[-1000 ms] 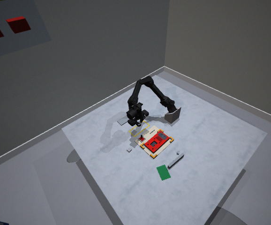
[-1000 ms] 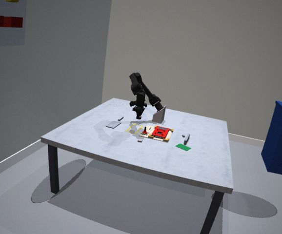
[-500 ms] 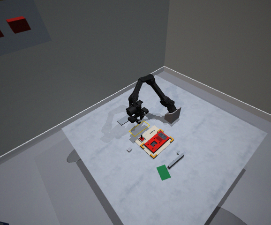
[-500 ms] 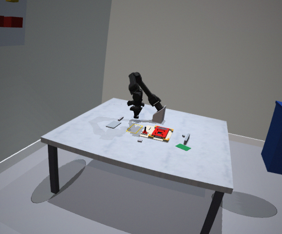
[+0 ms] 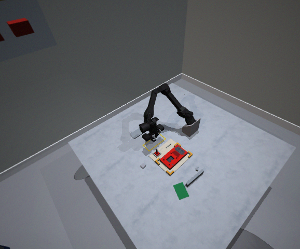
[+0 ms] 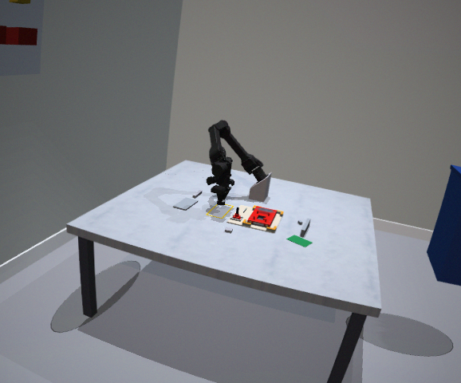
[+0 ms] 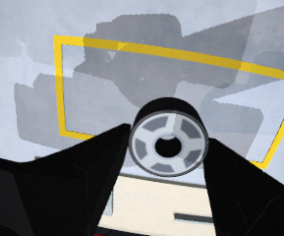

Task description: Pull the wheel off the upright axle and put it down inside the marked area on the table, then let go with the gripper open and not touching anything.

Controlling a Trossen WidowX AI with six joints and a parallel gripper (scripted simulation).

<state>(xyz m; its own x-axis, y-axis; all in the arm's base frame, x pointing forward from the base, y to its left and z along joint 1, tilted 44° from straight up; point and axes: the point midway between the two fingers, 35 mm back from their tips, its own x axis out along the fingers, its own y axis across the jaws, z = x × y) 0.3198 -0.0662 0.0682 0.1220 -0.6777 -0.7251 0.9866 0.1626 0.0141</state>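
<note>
My gripper tip is right at the wheel. From my gripper tip the other things lie so: grey bar 430 mm to the left, 40 mm behind, 30 mm below; then grey plate 170 mm to the right, 40 mm below, 40 mm ahead; then small grey cube 190 mm ahead, 130 mm to the left, 40 mm below.
</note>
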